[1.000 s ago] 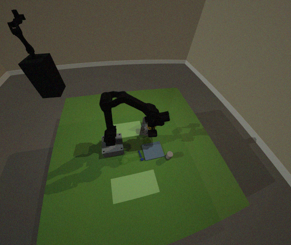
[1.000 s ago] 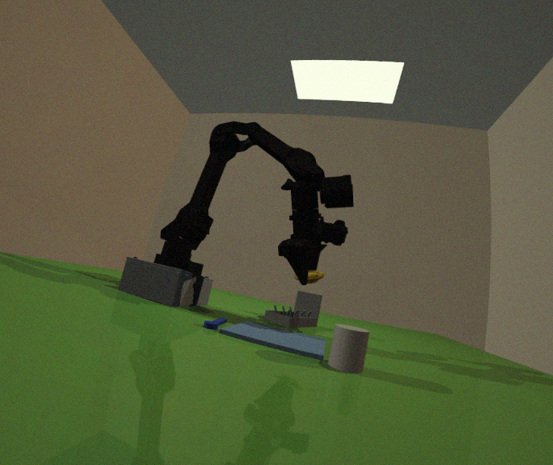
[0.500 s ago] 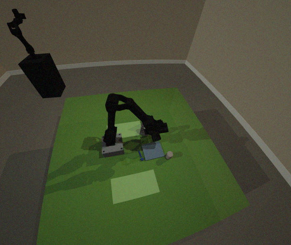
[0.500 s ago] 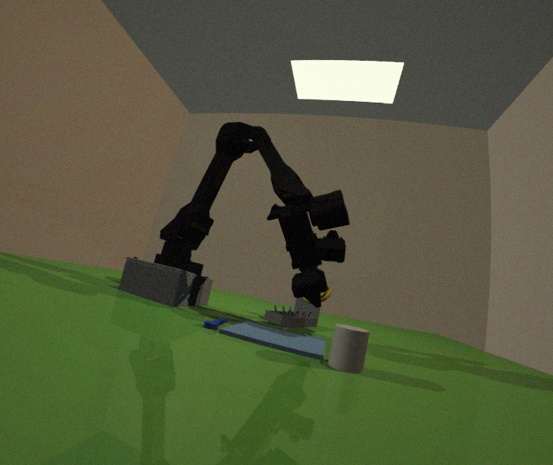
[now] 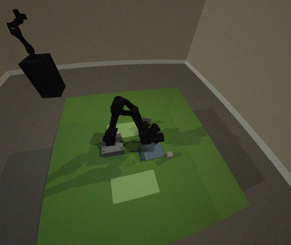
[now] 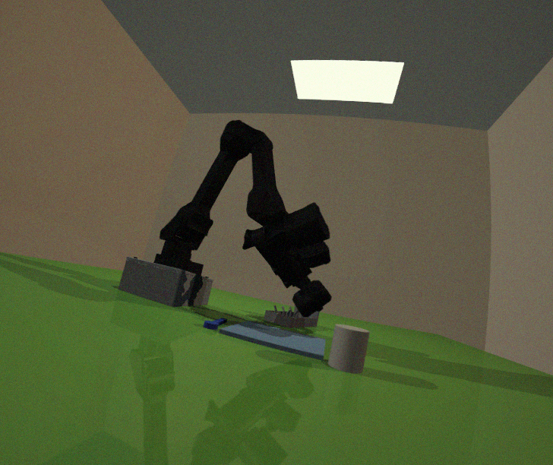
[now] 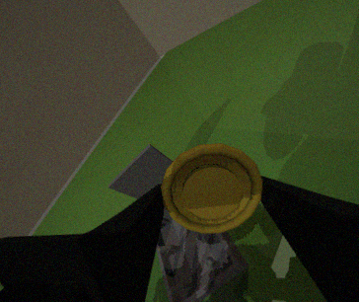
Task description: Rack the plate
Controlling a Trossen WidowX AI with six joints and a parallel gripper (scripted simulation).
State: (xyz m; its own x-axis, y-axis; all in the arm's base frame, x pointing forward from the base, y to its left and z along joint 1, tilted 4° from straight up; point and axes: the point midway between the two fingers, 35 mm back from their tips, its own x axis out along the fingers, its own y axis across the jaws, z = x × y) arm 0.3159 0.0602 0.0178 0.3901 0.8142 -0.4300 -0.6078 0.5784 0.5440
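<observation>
Right now the dish rack is 5 cm behind my gripper tip, 4 cm to the left of it and 4 cm below it. From my gripper tip the other things lie so: yellow plate (1 cm to the right); then blue flat board (2 cm behind, 16 cm to the right, 7 cm below); then blue spoon (12 cm behind, 20 cm to the right, 6 cm below).
</observation>
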